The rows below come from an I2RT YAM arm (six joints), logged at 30 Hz.
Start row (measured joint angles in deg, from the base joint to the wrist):
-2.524 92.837 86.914 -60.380 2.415 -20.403
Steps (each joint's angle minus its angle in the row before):
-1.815 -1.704 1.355 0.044 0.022 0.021
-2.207 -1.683 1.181 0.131 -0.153 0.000
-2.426 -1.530 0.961 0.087 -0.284 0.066
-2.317 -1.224 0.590 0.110 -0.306 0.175
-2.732 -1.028 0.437 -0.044 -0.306 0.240
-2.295 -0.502 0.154 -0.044 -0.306 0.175
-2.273 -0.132 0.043 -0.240 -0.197 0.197
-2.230 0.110 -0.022 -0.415 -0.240 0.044
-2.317 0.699 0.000 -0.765 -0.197 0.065
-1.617 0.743 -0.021 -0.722 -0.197 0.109
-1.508 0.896 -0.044 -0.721 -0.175 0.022
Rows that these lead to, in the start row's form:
-4.339 91.133 88.269 -60.336 2.437 -20.382
-6.546 89.450 89.450 -60.205 2.284 -20.382
-8.972 87.920 90.411 -60.118 2.000 -20.316
-11.289 86.696 91.001 -60.008 1.694 -20.141
-14.021 85.668 91.438 -60.052 1.388 -19.901
-16.316 85.166 91.592 -60.096 1.082 -19.726
-18.589 85.034 91.635 -60.336 0.885 -19.529
-20.819 85.144 91.613 -60.751 0.645 -19.485
-23.136 85.843 91.613 -61.516 0.448 -19.420
-24.753 86.586 91.592 -62.238 0.251 -19.311
-26.261 87.482 91.548 -62.959 0.076 -19.289

